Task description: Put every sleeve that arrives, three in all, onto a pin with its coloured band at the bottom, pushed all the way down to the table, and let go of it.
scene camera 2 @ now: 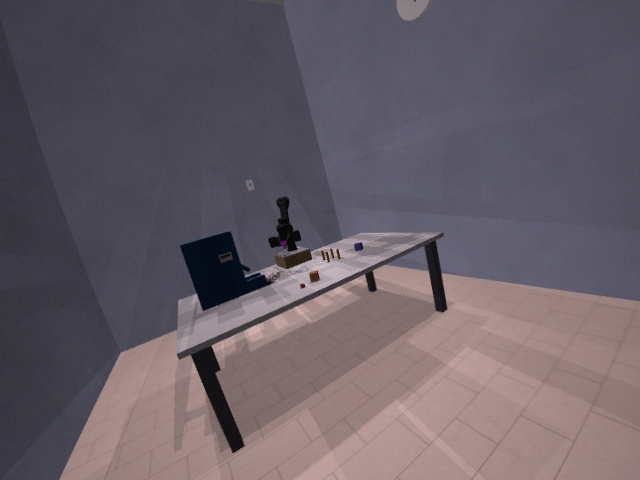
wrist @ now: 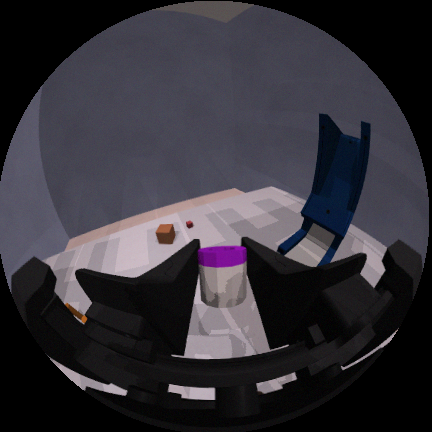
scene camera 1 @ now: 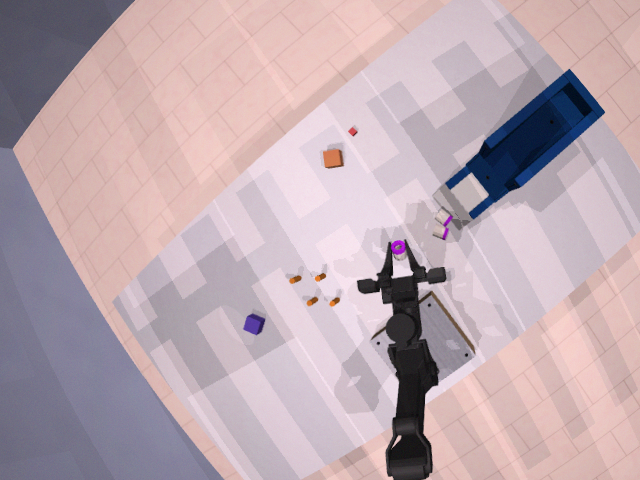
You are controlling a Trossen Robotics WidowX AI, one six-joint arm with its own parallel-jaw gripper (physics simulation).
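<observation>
My gripper is shut on a pale sleeve and holds it above the table, with its purple band at the upper end. Two more pale sleeves lie on their sides near the chute's lower end: one sleeve a little behind the other sleeve, each with a purple band at its right end. Several orange pins stand upright left of my gripper: a back left pin, a back right pin, a front left pin and a front right pin. No sleeve shows on them.
The blue chute stands at the right in scene camera 1. An orange cube and a small red cube lie at the back. A purple cube lies beyond the pins. A box is under the arm.
</observation>
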